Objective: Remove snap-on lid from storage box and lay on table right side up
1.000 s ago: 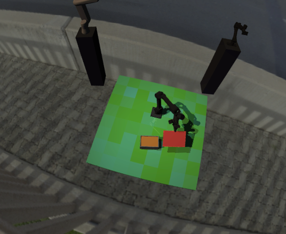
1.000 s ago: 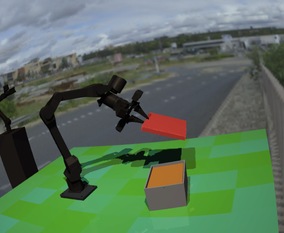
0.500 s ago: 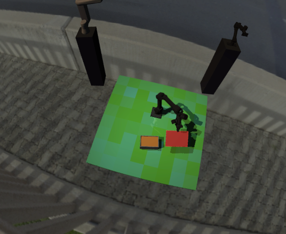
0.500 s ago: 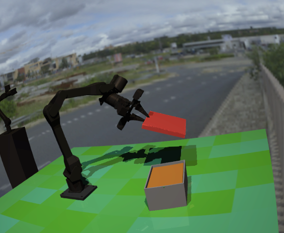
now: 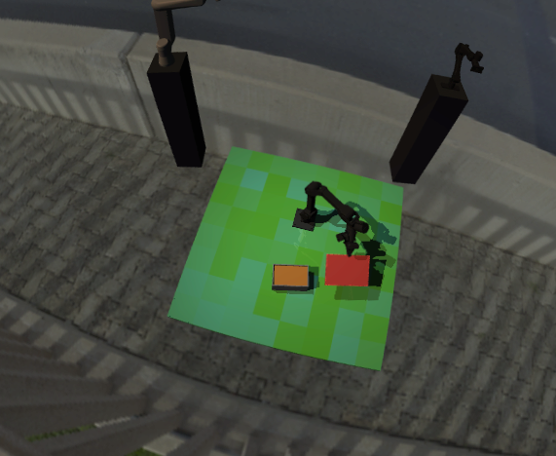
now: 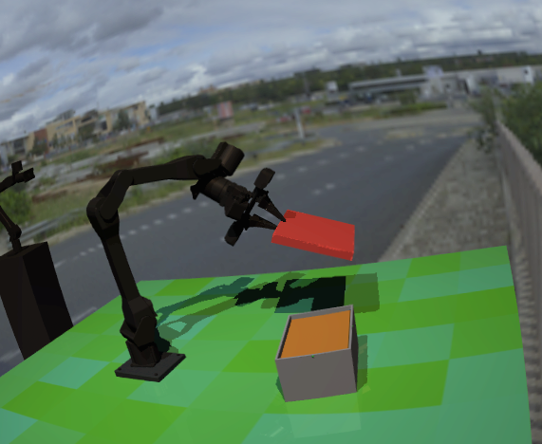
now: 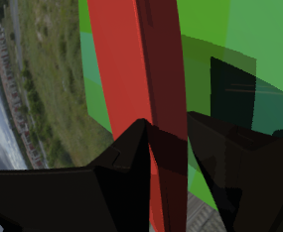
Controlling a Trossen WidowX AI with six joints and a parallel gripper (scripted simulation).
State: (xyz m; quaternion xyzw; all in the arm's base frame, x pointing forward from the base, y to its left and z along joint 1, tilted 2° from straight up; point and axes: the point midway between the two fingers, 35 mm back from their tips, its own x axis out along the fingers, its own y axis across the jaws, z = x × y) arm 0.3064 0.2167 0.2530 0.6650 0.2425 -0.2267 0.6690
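My gripper tip is now 7 cm short of the red lid and 3 cm above it. Round my gripper tip: grey storage box 31 cm to the right, 18 cm below, 8 cm ahead.
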